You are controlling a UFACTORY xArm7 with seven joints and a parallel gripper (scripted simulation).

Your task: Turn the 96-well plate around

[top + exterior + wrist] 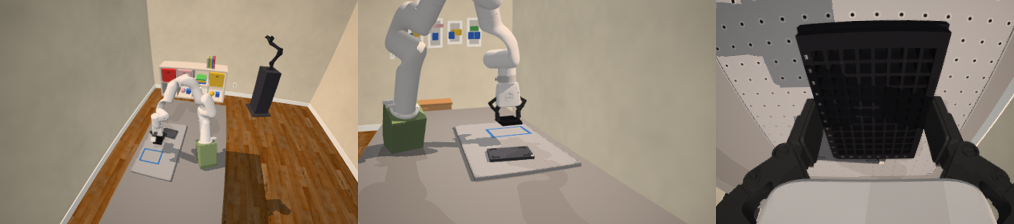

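Right now the dark plate nest N1 is 16 cm to the right of my hand, 10 cm below it and 8 cm behind it. Round my hand: black 96-well plate (1 cm below).
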